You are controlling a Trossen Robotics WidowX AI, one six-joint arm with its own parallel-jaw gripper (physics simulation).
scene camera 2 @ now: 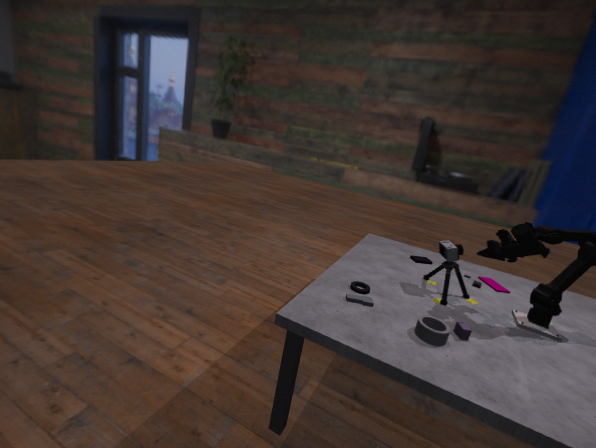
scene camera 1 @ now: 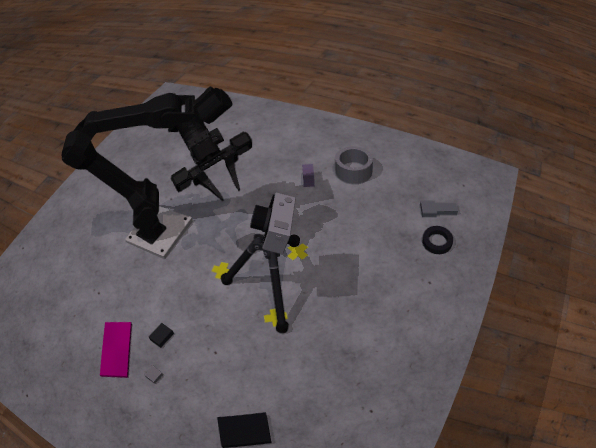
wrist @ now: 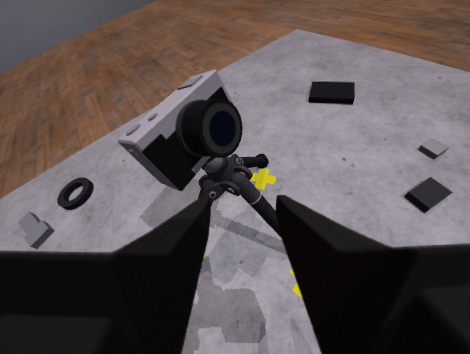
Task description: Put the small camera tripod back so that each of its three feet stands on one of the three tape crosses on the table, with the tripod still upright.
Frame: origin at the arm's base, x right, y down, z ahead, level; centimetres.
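Seen in the pictures: gripper, fingertip midpoint: (scene camera 2: pixel 479 254) (scene camera 1: pixel 231 195) (wrist: pixel 243 203); arm's base, link origin: (scene camera 2: pixel 537 322) (scene camera 1: pixel 151 231).
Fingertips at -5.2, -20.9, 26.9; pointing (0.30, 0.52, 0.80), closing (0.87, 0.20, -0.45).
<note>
Offsets run from my fingertips to a thing's top centre, as dx, dy, dz. "spot": to the spot under its first point.
The small tripod (scene camera 1: pixel 277 290) (scene camera 2: pixel 446 282) stands upright with a grey and black camera (scene camera 1: pixel 281 225) (scene camera 2: pixel 449 251) (wrist: pixel 167 152) on top. In scene camera 1, its left foot {spot: +6.7, +20.5, +0.0} (scene camera 1: pixel 226 279) is at the lower right edge of the left yellow cross {+4.3, +22.2, -3.6} (scene camera 1: pixel 219 270). Its front foot {spot: +10.9, +20.4, +18.1} (scene camera 1: pixel 282 327) is off the lower right of the front cross {+8.5, +22.2, +14.5} (scene camera 1: pixel 271 317) (wrist: pixel 264 179). Its third foot {spot: -9.8, +18.8, +7.6} (scene camera 1: pixel 294 240) is at the upper edge of the right cross {-9.7, +22.2, +8.3} (scene camera 1: pixel 298 252). My gripper (scene camera 1: pixel 230 195) (wrist: pixel 243 203) is partly open and empty, raised on the camera's lens side, apart from the tripod.
A purple block {-31.4, +18.2, -2.5} (scene camera 1: pixel 308 176) and a grey ring {-40.8, +17.4, +5.9} (scene camera 1: pixel 354 174) stand behind the tripod. A grey stepped piece {-39.4, +20.7, +32.5} (scene camera 1: pixel 439 209) and a black ring {-29.3, +20.7, +36.3} (scene camera 1: pixel 424 240) lie at the right. A magenta slab {+37.4, +21.4, -10.8} (scene camera 1: pixel 116 349), black block {+27.5, +20.7, -3.8} (scene camera 1: pixel 161 335), small grey block {+36.8, +21.0, +1.4} (scene camera 1: pixel 154 374) and black slab {+36.1, +20.7, +25.6} (scene camera 1: pixel 244 429) lie toward the front.
</note>
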